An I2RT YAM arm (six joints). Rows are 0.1 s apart.
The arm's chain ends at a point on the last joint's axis. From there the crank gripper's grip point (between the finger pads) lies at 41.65 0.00 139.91 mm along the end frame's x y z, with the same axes.
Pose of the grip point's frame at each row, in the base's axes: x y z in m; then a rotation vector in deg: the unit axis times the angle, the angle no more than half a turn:
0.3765 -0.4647 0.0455 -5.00 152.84 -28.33
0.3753 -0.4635 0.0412 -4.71 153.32 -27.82
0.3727 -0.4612 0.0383 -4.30 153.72 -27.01
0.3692 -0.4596 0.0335 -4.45 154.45 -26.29
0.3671 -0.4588 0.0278 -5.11 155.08 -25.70
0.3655 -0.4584 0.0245 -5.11 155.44 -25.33
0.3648 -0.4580 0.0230 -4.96 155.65 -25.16
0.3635 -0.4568 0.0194 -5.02 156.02 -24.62
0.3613 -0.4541 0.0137 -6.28 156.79 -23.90
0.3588 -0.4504 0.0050 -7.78 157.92 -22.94
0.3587 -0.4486 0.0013 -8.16 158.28 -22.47
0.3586 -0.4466 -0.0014 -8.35 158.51 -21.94
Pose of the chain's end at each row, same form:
0.3558 -0.4131 0.1805 -5.00 152.84 -28.33
0.3556 -0.4129 0.1767 -4.71 153.32 -27.82
0.3537 -0.4121 0.1744 -4.30 153.72 -27.01
0.3517 -0.4118 0.1703 -4.45 154.45 -26.29
0.3507 -0.4120 0.1651 -5.11 155.08 -25.70
0.3499 -0.4123 0.1621 -5.11 155.44 -25.33
0.3496 -0.4123 0.1608 -4.96 155.65 -25.16
0.3490 -0.4120 0.1576 -5.02 156.02 -24.62
0.3482 -0.4105 0.1524 -6.28 156.79 -23.90
0.3480 -0.4083 0.1444 -7.78 157.92 -22.94
0.3486 -0.4073 0.1409 -8.16 158.28 -22.47
0.3488 -0.4062 0.1385 -8.35 158.51 -21.94

